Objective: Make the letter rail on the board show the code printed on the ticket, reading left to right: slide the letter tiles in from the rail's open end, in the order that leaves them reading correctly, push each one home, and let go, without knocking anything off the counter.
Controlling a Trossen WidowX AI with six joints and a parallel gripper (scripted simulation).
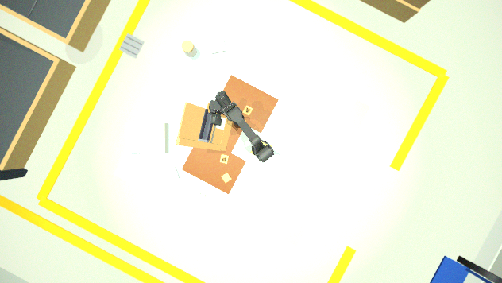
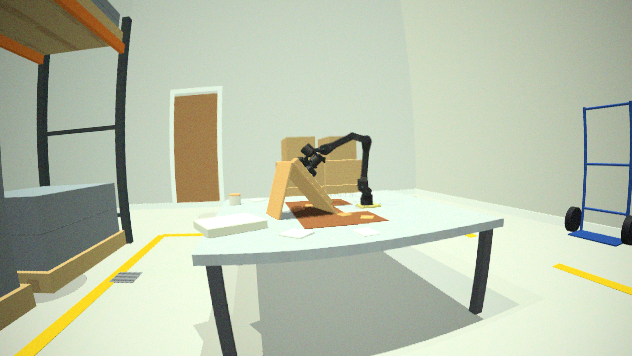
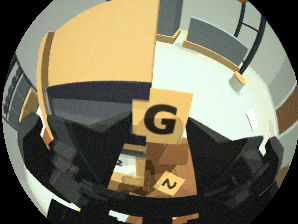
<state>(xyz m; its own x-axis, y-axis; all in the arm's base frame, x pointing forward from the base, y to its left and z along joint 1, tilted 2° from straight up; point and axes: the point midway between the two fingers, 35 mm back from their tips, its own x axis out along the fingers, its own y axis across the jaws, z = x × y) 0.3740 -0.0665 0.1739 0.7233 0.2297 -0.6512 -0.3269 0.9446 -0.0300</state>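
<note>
My gripper tip is 80 mm past the white ticket, 40 mm to the right of it and 80 mm above it. Round my gripper tip: letter tile: right at my gripper tip; small cup: 390 mm ahead, 280 mm to the right, 130 mm below; brown mat: 200 mm behind, 80 mm to the left, 160 mm below.
</note>
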